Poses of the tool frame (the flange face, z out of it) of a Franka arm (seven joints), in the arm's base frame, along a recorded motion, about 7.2 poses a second.
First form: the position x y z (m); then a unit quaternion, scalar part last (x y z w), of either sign.
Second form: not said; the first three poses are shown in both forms.
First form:
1: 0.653 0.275 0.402 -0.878 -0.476 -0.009 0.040
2: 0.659 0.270 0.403 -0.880 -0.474 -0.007 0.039
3: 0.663 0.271 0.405 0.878 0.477 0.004 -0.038
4: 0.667 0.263 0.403 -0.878 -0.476 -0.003 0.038
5: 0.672 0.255 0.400 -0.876 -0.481 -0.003 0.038
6: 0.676 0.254 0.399 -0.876 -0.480 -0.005 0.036
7: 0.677 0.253 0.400 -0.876 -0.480 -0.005 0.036
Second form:
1: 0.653 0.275 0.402 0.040 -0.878 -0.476 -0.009
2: 0.659 0.270 0.403 0.039 -0.880 -0.474 -0.007
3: 0.663 0.271 0.405 0.038 -0.878 -0.477 -0.004
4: 0.667 0.263 0.403 0.038 -0.878 -0.476 -0.003
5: 0.672 0.255 0.400 0.038 -0.876 -0.481 -0.003
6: 0.676 0.254 0.399 0.036 -0.876 -0.480 -0.005
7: 0.677 0.253 0.400 0.036 -0.876 -0.480 -0.005
